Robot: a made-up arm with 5 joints.
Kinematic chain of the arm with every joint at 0, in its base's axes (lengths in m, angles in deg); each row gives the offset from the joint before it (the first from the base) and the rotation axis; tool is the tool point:
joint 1: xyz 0 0 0.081 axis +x
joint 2: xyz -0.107 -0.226 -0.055 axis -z
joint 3: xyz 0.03 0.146 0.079 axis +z
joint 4: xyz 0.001 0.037 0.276 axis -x
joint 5: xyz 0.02 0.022 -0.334 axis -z
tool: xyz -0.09 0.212 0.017
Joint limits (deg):
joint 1: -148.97..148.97
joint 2: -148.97..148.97
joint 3: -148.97..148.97
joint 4: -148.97..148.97
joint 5: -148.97..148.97
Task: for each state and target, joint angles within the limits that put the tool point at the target. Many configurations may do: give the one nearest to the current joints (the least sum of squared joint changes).
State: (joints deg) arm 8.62 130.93 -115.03 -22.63 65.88
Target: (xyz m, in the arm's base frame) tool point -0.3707 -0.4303 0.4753
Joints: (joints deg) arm -20.01 117.72 -103.04 -44.12 55.36
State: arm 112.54 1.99 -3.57 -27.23 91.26
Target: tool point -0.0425 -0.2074 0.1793
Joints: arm 148.29 -25.65 4.35 -17.98 96.57
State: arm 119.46 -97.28 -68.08 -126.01 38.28
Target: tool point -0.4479 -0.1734 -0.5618
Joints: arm 148.97 -139.46 -63.50 -110.29 36.95
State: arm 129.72 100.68 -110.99 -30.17 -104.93
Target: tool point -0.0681 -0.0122 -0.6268
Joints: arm 101.86 116.18 -108.48 -66.40 -76.77
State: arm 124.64 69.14 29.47 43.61 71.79
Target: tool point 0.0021 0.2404 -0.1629
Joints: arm 122.47 68.19 10.93 58.07 41.32
